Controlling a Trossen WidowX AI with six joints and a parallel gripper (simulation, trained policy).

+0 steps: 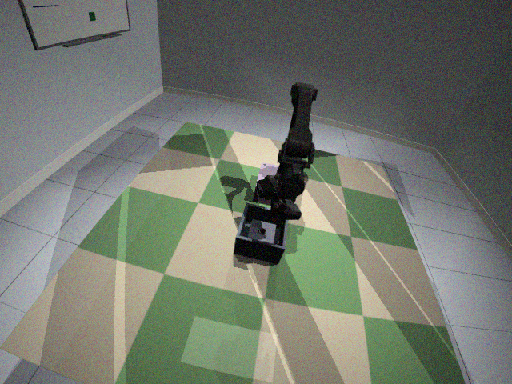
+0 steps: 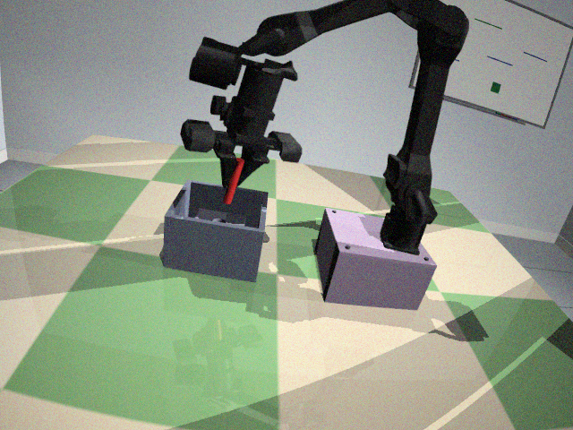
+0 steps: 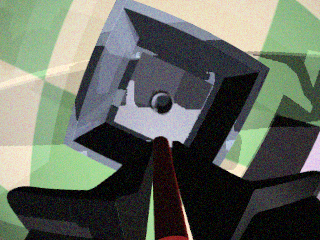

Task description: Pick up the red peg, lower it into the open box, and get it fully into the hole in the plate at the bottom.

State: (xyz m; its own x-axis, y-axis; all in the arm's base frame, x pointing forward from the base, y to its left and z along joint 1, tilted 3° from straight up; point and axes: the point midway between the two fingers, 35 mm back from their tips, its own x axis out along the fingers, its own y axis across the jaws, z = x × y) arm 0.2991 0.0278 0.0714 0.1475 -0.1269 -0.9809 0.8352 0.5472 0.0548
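The plate lies 10 mm ahead of my gripper tip, 20 mm to the right of it and 90 mm below it. Round my gripper tip: dark box: 10 mm ahead, 20 mm to the right, 110 mm below; then red peg: 10 mm behind, 10 mm to the left, 20 mm above.
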